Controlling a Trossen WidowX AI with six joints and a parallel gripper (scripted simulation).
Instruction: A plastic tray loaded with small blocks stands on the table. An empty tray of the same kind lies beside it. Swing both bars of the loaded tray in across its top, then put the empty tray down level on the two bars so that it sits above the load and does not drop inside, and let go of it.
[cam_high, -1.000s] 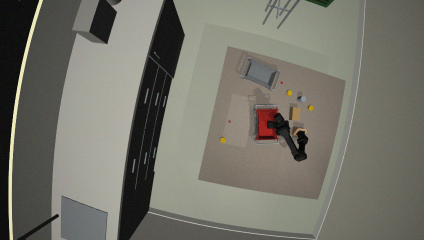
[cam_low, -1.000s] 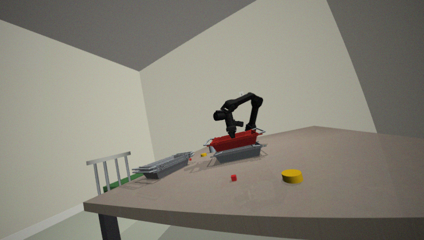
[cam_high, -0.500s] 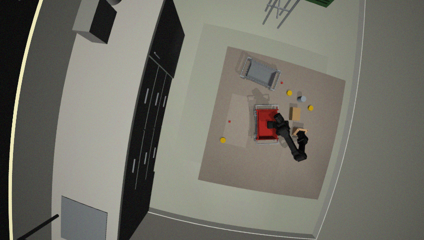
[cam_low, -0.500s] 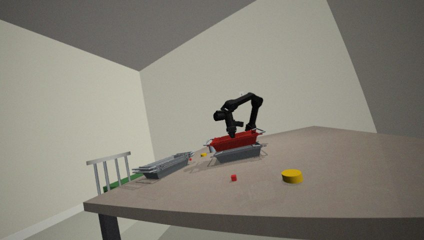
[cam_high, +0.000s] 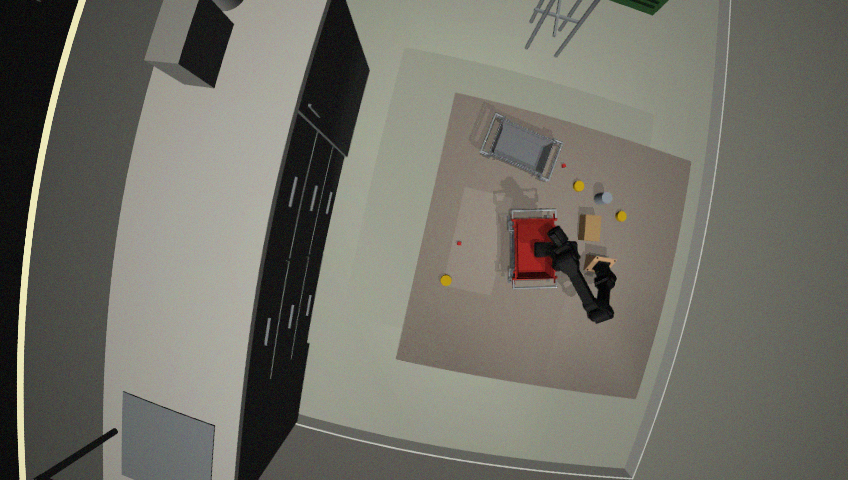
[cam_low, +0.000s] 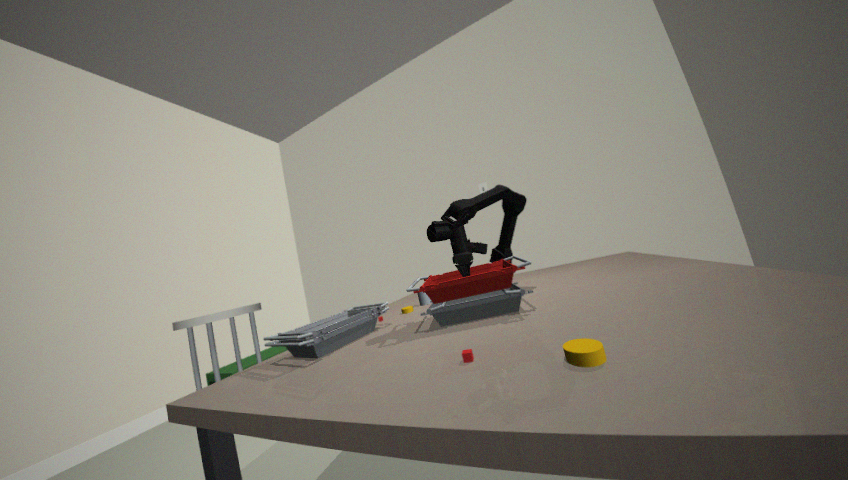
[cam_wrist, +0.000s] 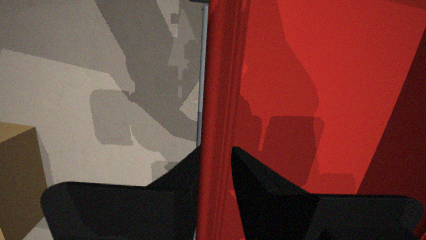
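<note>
Now: gripper tip 70 mm short of the red tray, 30 mm below it and 10 mm to the right of it. Also, from my gripper tip: red cube (380 mm ahead, 80 mm below, 40 mm to the left); then box (220 mm behind, 130 mm to the right, 60 mm below).
</note>
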